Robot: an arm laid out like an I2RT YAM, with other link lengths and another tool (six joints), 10 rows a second.
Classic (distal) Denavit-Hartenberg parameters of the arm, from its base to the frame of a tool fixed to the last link. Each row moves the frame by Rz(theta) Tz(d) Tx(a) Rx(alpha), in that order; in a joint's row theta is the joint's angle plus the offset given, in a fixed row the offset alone. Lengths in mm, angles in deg.
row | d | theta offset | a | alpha
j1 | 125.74 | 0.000 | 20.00 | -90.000
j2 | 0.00 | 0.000 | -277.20 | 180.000
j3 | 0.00 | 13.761 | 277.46 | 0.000
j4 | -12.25 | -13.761 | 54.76 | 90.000
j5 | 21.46 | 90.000 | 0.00 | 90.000
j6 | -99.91 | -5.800 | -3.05 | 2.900
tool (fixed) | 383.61 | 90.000 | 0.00 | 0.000
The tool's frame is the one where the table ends.
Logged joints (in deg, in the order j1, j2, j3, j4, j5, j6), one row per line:
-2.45, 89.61, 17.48, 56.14, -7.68, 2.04
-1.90, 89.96, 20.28, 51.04, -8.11, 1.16
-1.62, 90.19, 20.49, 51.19, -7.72, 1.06
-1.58, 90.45, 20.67, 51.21, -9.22, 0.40
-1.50, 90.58, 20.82, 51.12, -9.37, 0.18
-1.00, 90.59, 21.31, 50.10, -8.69, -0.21
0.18, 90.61, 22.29, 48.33, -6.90, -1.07
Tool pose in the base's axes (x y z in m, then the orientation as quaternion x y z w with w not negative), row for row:
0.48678, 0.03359, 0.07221, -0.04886, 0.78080, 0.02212, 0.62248
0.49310, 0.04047, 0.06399, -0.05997, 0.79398, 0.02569, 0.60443
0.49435, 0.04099, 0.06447, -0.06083, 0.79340, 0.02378, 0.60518
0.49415, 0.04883, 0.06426, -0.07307, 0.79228, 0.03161, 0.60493
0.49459, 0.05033, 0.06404, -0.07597, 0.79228, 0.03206, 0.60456
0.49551, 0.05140, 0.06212, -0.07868, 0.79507, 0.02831, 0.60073
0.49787, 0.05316, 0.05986, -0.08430, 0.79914, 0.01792, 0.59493
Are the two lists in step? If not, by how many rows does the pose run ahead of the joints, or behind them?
They are in step.
